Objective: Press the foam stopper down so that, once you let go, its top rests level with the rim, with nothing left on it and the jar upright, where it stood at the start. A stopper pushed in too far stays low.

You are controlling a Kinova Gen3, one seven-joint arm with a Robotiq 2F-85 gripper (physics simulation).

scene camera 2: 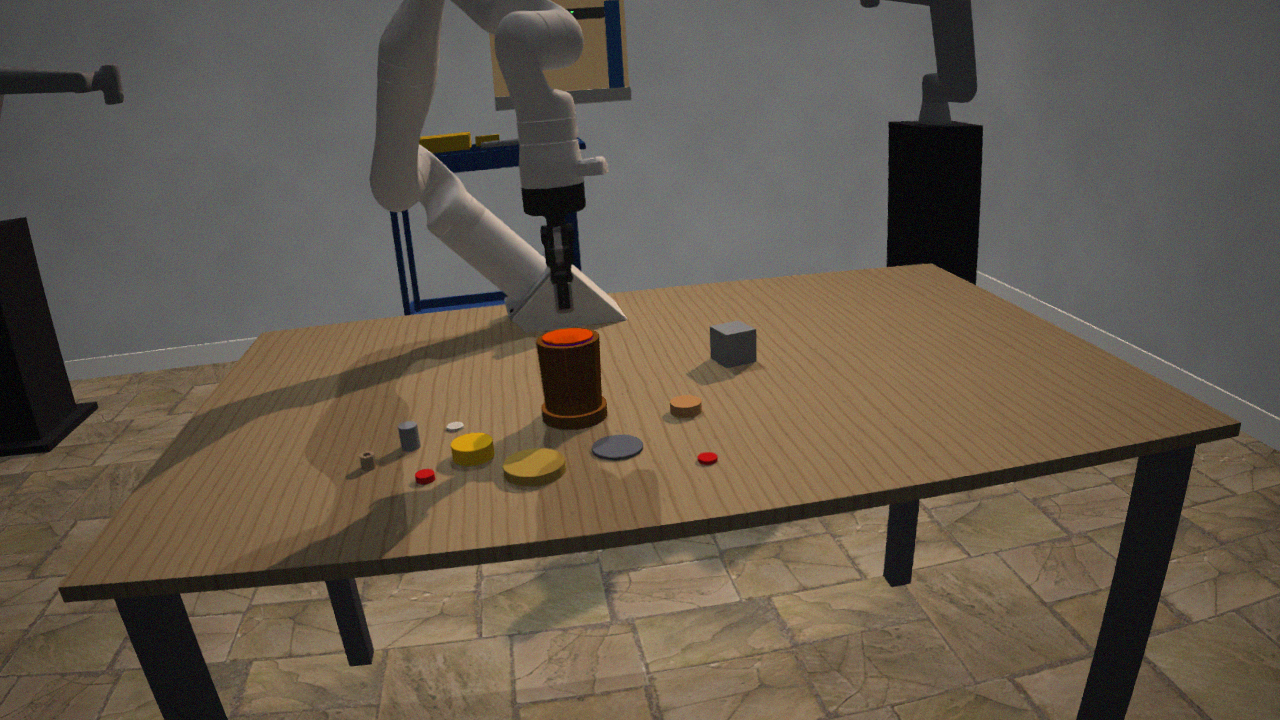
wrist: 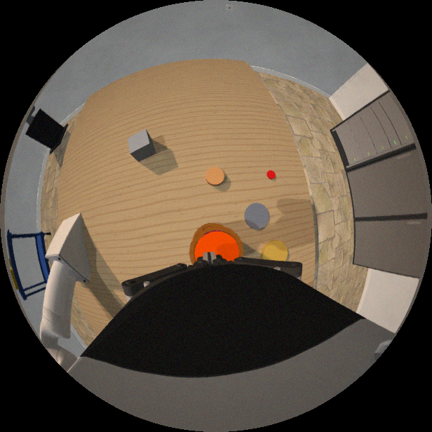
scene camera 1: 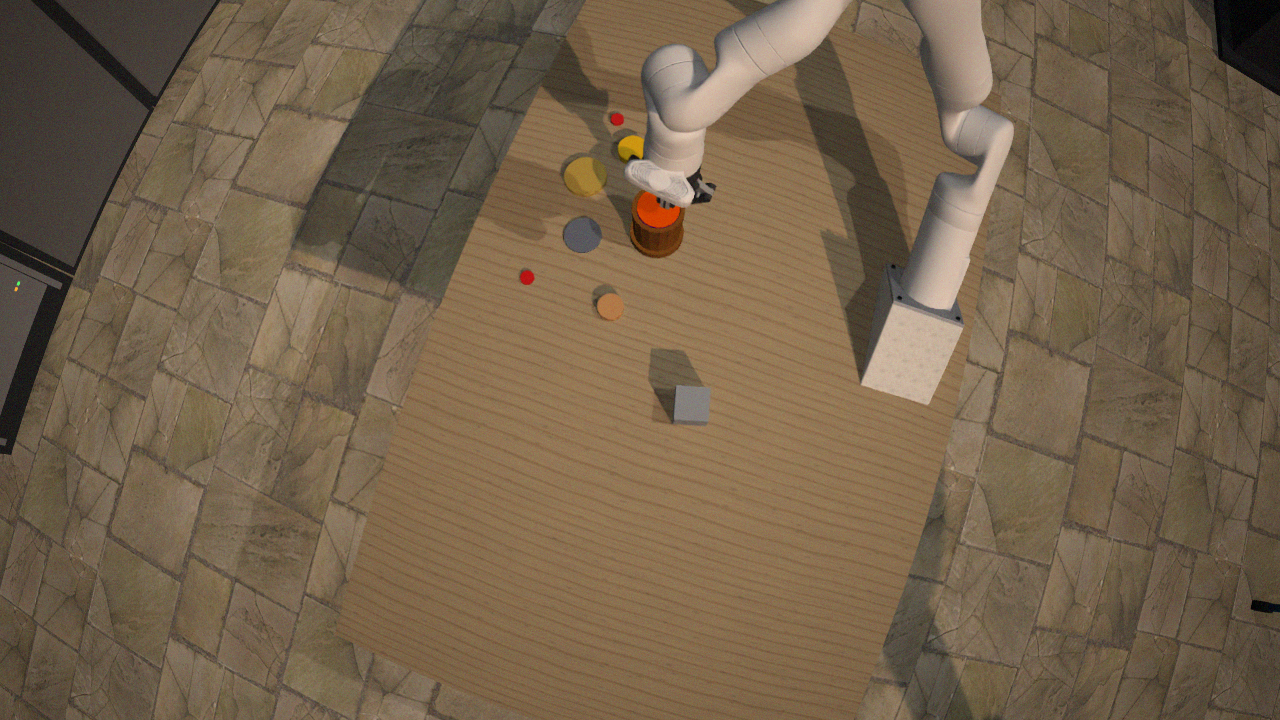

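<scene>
The orange foam stopper (scene camera 1: 656, 215) (scene camera 2: 567, 336) (wrist: 216, 244) sits in the mouth of the brown jar (scene camera 1: 657, 236) (scene camera 2: 571, 377) (wrist: 203, 230). Its top looks near the height of the rim, perhaps slightly above. A thin purple line shows along its edge in scene camera 2 and the wrist view. The exact height is too fine to tell. Nothing is seen lying on it. The jar stands upright. My gripper (scene camera 1: 665, 202) (scene camera 2: 563, 307) (wrist: 209, 259) is shut and empty, its fingertips a little above the stopper, with a gap in scene camera 2.
A grey block (scene camera 1: 691, 404) (scene camera 2: 733, 344) (wrist: 142, 145) stands apart from the jar. An orange disc (scene camera 1: 610, 307) (scene camera 2: 685, 406), a grey-blue disc (scene camera 1: 581, 234) (scene camera 2: 617, 446) and a yellow disc (scene camera 1: 585, 176) (scene camera 2: 534, 466) lie near it. A small grey cylinder (scene camera 2: 409, 436) stands left in scene camera 2.
</scene>
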